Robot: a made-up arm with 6 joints. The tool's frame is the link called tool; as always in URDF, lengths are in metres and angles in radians.
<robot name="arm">
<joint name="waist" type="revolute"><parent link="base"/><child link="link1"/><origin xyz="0 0 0.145" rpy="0 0 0"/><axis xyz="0 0 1"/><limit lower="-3.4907" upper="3.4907"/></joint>
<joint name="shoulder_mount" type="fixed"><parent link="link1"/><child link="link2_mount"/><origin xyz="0 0 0" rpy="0 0 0"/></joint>
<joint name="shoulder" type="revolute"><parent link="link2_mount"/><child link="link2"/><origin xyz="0 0 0" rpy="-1.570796 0 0"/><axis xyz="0 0 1"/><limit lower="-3.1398" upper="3.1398"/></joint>
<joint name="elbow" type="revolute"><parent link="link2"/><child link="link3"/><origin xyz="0 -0.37 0" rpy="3.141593 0 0"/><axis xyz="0 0 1"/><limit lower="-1.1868" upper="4.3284"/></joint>
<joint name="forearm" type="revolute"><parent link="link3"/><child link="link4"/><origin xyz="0 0 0" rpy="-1.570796 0 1.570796"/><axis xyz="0 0 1"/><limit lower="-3.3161" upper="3.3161"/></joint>
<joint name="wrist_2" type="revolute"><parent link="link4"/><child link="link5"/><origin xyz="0 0 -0.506" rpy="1.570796 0 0"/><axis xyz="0 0 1"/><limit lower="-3.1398" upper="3.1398"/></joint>
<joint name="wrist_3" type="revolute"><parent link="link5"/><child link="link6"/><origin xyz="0 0 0.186" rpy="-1.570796 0 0"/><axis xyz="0 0 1"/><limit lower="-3.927" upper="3.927"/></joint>
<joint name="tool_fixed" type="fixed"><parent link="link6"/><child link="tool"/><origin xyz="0 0 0" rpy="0 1.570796 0"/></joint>
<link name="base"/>
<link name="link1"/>
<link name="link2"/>
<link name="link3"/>
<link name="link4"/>
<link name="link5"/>
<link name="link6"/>
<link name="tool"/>
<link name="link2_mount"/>
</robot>
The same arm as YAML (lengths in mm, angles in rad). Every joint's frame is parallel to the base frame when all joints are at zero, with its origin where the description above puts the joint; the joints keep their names.
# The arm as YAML. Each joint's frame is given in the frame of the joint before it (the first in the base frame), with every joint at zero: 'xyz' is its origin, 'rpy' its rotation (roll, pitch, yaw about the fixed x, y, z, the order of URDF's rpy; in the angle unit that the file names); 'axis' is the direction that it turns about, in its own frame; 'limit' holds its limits. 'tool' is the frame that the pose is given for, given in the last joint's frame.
units:
  length: mm
  angle: rad
joints:
  - name: waist
    type: revolute
    origin:
      xyz: [0.0, 0.0, 145.0]
      rpy: [0.0, 0.0, 0.0]
    axis: [0.0, 0.0, 1.0]
    limit:
      lower: -3.4907
      upper: 3.4907
  - name: shoulder
    type: revolute
    origin:
      xyz: [0.0, 0.0, 0.0]
      rpy: [0.0, 0.0, 0.0]
    axis: [0.0, 1.0, 0.0]
    limit:
      lower: -3.1398
      upper: 3.1398
  - name: elbow
    type: revolute
    origin:
      xyz: [0.0, 0.0, 370.0]
      rpy: [0.0, 0.0, 0.0]
    axis: [0.0, -1.0, 0.0]
    limit:
      lower: -1.1868
      upper: 4.3284
  - name: forearm
    type: revolute
    origin:
      xyz: [0.0, 0.0, 0.0]
      rpy: [0.0, 0.0, 0.0]
    axis: [-1.0, 0.0, 0.0]
    limit:
      lower: -3.3161
      upper: 3.3161
  - name: wrist_2
    type: revolute
    origin:
      xyz: [506.0, 0.0, 0.0]
      rpy: [0.0, 0.0, 0.0]
    axis: [0.0, -1.0, 0.0]
    limit:
      lower: -3.1398
      upper: 3.1398
  - name: wrist_3
    type: revolute
    origin:
      xyz: [0.0, -186.0, 0.0]
      rpy: [0.0, 0.0, 0.0]
    axis: [-1.0, 0.0, 0.0]
    limit:
      lower: -3.927
      upper: 3.927
tool:
  origin:
    xyz: [0.0, 0.0, 0.0]
    rpy: [0.0, 0.0, 0.0]

